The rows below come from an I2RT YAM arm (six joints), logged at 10 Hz.
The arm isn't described. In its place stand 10 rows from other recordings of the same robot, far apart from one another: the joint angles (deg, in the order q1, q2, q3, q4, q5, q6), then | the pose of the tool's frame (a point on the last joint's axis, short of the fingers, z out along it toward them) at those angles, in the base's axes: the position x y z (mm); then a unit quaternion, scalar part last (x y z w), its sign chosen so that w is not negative.
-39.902, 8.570, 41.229, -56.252, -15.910, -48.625 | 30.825 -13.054 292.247 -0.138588 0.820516 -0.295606 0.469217
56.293, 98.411, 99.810, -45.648, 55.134, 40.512 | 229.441 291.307 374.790 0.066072 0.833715 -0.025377 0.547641
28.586, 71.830, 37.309, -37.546, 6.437, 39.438 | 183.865 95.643 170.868 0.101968 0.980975 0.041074 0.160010
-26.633, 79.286, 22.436, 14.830, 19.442, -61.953 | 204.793 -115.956 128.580 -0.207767 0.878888 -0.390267 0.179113
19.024, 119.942, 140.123, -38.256, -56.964, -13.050 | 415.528 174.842 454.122 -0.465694 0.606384 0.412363 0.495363
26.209, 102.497, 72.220, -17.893, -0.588, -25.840 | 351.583 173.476 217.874 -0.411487 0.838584 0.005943 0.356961
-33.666, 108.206, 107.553, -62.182, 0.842, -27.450 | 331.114 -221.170 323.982 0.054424 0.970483 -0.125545 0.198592
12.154, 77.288, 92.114, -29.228, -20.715, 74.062 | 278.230 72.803 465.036 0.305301 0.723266 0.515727 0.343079
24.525, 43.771, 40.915, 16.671, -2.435, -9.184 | 166.266 77.522 370.012 -0.194839 0.585450 0.118015 0.778048
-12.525, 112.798, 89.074, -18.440, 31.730, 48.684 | 433.302 -115.438 243.238 0.543057 0.700395 -0.116532 0.448282
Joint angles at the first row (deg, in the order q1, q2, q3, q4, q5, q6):
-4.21 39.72 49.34 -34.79 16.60 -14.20
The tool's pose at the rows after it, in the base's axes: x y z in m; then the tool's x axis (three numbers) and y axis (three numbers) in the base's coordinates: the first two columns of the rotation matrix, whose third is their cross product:
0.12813 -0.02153 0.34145 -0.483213 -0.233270 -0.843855 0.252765 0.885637 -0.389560
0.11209 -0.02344 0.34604 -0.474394 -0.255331 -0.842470 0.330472 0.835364 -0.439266
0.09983 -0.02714 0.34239 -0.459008 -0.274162 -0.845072 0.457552 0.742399 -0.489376
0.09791 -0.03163 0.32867 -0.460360 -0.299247 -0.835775 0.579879 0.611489 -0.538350
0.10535 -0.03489 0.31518 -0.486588 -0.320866 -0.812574 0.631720 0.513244 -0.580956
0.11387 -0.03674 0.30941 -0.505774 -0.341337 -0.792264 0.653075 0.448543 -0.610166
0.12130 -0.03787 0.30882 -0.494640 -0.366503 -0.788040 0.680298 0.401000 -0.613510
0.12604 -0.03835 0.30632 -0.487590 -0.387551 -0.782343 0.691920 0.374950 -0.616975
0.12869 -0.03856 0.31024 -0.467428 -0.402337 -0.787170 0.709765 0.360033 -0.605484
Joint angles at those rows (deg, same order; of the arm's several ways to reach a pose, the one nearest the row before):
-4.21 35.90 49.34 -36.53 19.81 -16.56
-4.21 32.23 49.06 -36.99 25.19 -18.66
-4.23 27.88 45.74 -32.84 33.60 -21.65
-4.29 24.40 39.27 -23.33 42.85 -27.00
-4.47 24.12 33.89 -13.83 48.30 -32.53
-4.47 25.54 30.92 -5.74 51.22 -37.32
-4.47 27.24 28.75 3.31 52.64 -41.74
-4.47 28.38 26.94 9.58 52.95 -44.77
-4.47 29.45 26.74 13.93 52.95 -46.57

